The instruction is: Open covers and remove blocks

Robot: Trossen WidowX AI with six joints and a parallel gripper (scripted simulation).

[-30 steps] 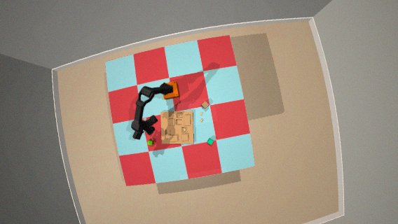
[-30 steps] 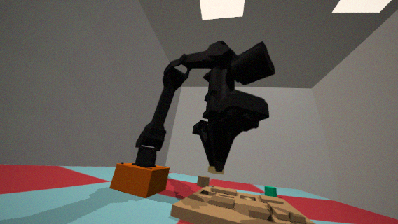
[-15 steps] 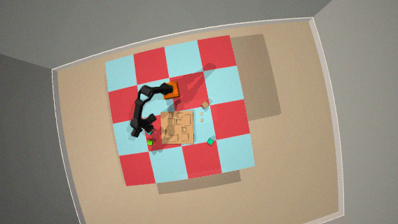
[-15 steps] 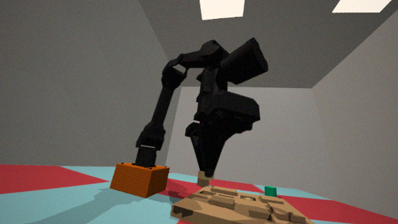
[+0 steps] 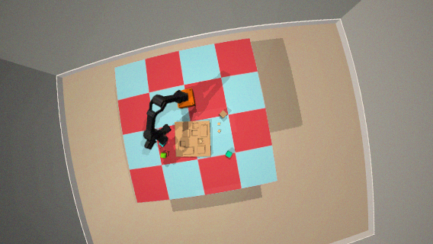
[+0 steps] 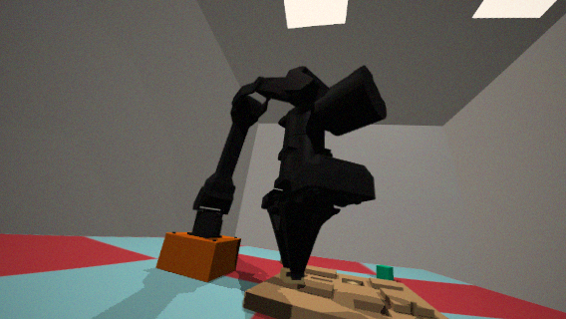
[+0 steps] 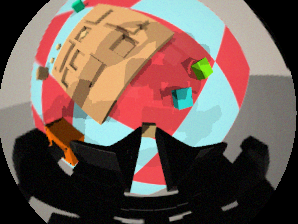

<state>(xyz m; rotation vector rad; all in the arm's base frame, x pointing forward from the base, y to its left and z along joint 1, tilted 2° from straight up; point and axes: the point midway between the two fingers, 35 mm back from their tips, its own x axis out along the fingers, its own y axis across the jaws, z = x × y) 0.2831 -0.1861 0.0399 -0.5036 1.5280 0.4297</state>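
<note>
Right now my gripper tip is 7 cm short of the tan puzzle board, 24 cm to the right of it and 6 cm above it. Round my gripper tip: brown block 13 cm behind, 49 cm to the left, 5 cm below; then cyan block 9 cm ahead, 4 cm to the right, 6 cm below; then bright green block 19 cm ahead, 4 cm to the right, 6 cm below.
</note>
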